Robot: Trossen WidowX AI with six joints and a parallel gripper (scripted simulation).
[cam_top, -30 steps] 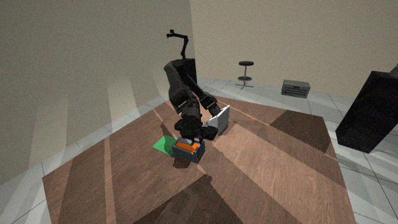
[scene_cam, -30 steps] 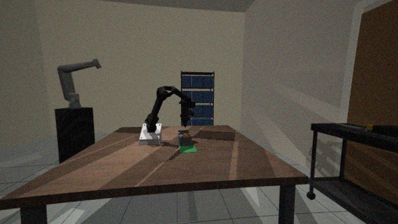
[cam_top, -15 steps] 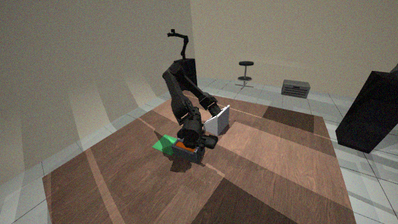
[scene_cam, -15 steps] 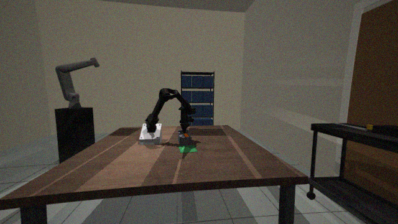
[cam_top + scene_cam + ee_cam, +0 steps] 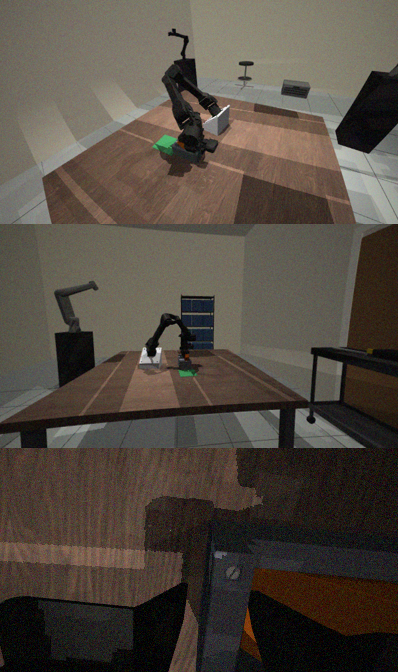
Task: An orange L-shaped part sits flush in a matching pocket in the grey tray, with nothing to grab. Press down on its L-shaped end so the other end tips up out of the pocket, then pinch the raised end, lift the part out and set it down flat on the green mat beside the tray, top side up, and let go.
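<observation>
My gripper tip is now 50 mm to the left of the orange L-shaped part and 10 mm below it. From my gripper tip the other things lie so: green mat (40 mm ahead, 220 mm to the right, 50 mm below).
</observation>
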